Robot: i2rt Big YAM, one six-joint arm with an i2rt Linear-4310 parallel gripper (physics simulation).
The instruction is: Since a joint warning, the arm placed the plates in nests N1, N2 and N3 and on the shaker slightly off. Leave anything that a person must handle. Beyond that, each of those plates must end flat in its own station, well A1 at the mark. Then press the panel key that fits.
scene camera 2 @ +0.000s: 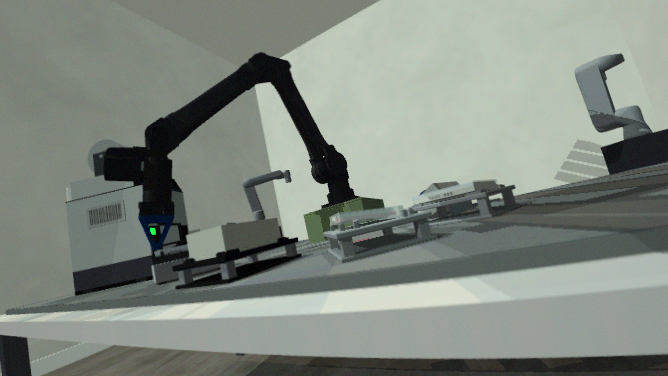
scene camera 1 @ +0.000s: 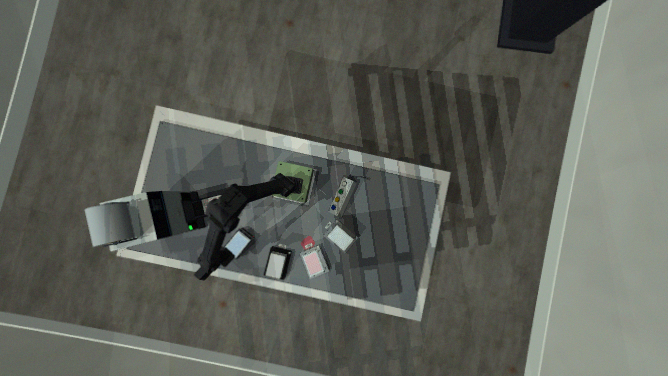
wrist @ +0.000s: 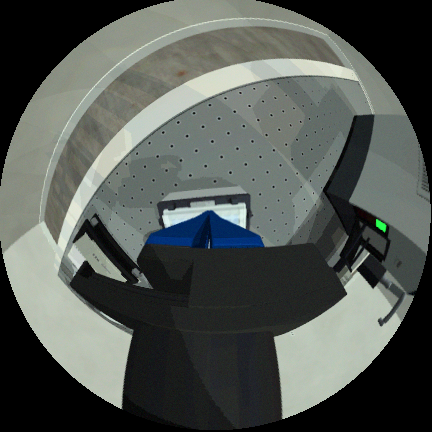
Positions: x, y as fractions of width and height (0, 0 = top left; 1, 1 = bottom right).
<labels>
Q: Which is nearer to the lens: the pale blue well plate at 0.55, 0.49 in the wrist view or the black-framed plate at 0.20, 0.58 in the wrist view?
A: The pale blue well plate.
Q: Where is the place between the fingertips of my gripper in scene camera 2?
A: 0.23, 0.66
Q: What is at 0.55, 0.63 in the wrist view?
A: My gripper.
</labels>
